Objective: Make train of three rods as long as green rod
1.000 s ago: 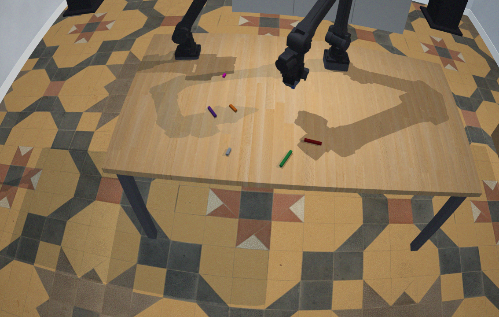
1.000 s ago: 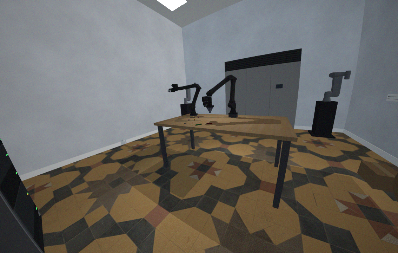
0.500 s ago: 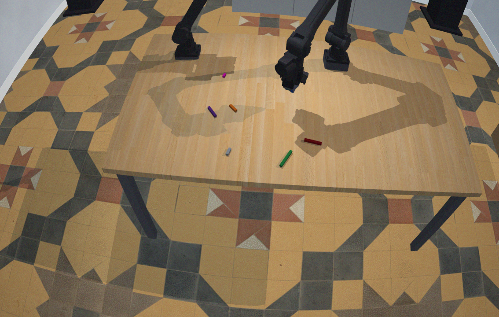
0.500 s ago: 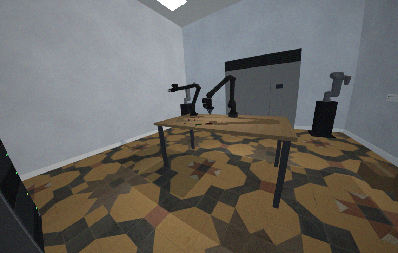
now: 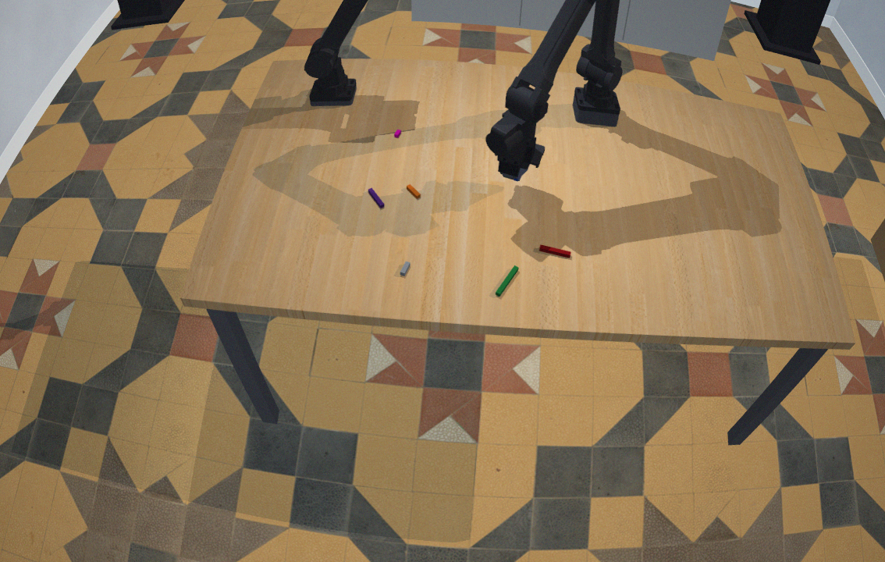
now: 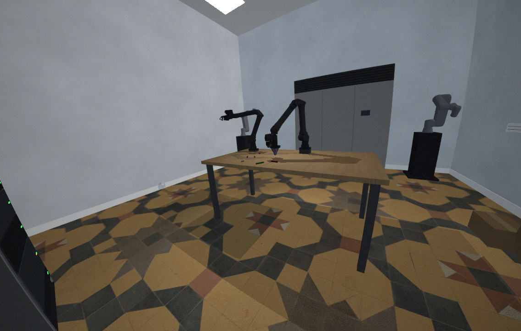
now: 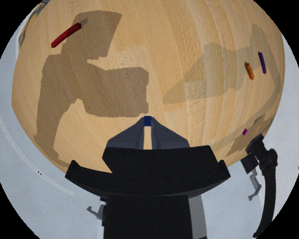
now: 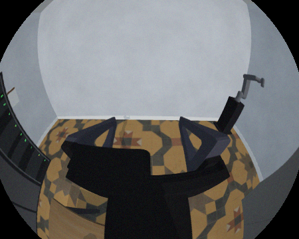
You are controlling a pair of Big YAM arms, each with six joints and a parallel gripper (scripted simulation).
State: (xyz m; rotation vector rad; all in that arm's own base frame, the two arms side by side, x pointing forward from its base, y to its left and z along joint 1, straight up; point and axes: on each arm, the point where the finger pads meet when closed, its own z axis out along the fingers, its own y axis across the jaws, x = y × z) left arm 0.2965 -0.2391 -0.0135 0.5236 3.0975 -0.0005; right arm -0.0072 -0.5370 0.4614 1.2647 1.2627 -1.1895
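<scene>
My left hand is 260 mm short of the grey rod, 230 mm to the left of it and 30 mm above it. Round my left hand: green rod (280 mm ahead, 20 mm to the right, 30 mm below); then blue rod (right at my left hand); then red rod (190 mm ahead, 90 mm to the left, 30 mm below).
</scene>
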